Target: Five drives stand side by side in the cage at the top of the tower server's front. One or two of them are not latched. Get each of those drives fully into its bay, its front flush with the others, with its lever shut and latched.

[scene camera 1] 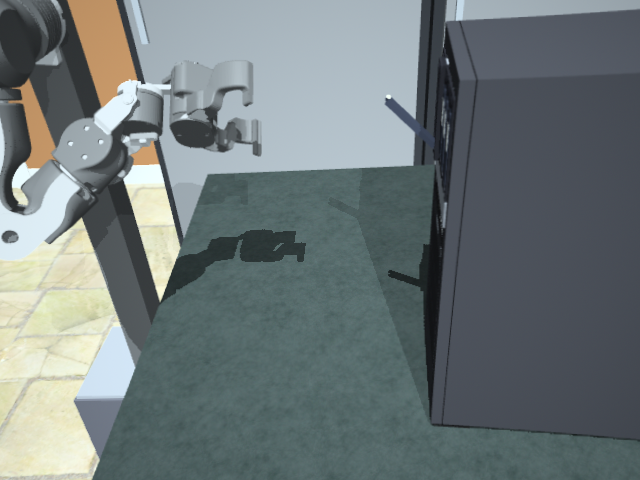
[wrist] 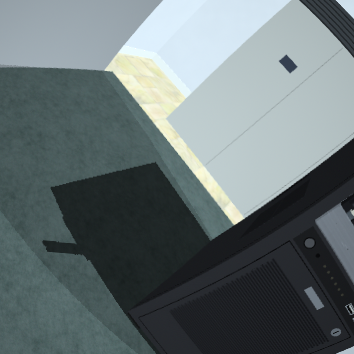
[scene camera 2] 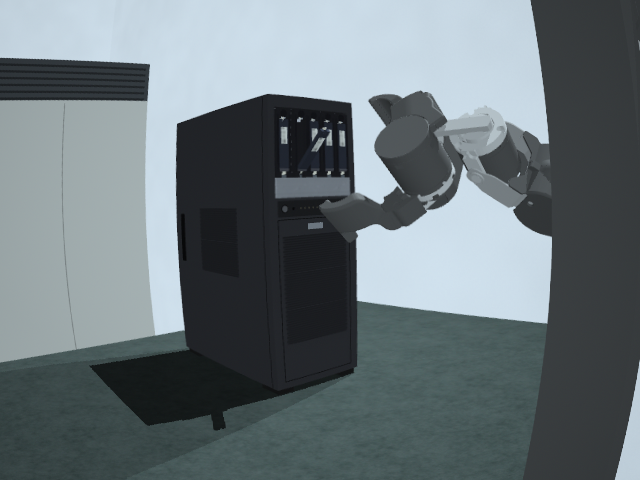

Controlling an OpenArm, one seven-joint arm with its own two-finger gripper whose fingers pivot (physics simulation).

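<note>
The tower server [scene camera 1: 542, 232] [scene camera 2: 222, 180] [wrist: 230, 305] stands upright. In scene camera 2, five drives stand side by side in its top cage. The second drive from the left has its lever [scene camera 1: 410, 119] [scene camera 2: 314, 147] swung out, pivoted near the bottom with its free end up and outward. The levers of the first drive [scene camera 2: 283, 142], third, fourth and fifth drive [scene camera 2: 341, 147] look upright and shut. How deep the second drive sits cannot be told. My gripper [scene camera 1: 253, 126] [scene camera 2: 355, 161] is open and empty, well apart from the tower's front. The fingers do not show in the wrist view.
The tower stands on a green table top [scene camera 1: 284, 361] [scene camera 2: 439, 387] [wrist: 50, 125]. A dark upright post [scene camera 2: 578, 232] stands at the right in scene camera 2. A pale cabinet [scene camera 2: 103, 217] [wrist: 270, 115] stands beyond the tower. A pale box [scene camera 1: 105, 372] is beside the table at lower left.
</note>
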